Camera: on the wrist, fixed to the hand. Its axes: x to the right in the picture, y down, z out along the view.
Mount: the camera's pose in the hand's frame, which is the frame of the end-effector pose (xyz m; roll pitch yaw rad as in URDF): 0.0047 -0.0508 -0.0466 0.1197 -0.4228 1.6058
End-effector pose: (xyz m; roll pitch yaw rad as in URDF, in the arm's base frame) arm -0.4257 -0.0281 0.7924 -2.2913 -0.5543 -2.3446
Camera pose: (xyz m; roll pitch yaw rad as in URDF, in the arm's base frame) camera -0.4042 -0.0040 0.8535 -1.8990 0.9779 -2.8965
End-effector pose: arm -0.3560 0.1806 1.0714 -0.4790 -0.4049 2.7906
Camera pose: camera -0.3438 0.2470 1.0568 -0.2697 0.0640 -1.9145
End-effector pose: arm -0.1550 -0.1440 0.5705 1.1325 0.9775 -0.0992
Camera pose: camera -0.2046 -0.1183 0.5298 1.6943 -0.6251 -0.0804
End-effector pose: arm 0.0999 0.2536 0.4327 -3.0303 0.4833 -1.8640
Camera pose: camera 0.1351 0.2134 0.4765 2.7146 0.4510 2.5498
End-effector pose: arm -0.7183 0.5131 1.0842 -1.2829 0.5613 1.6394
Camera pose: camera -0.6609 0.5400 1.1117 0.9195 0.6741 -2.4899
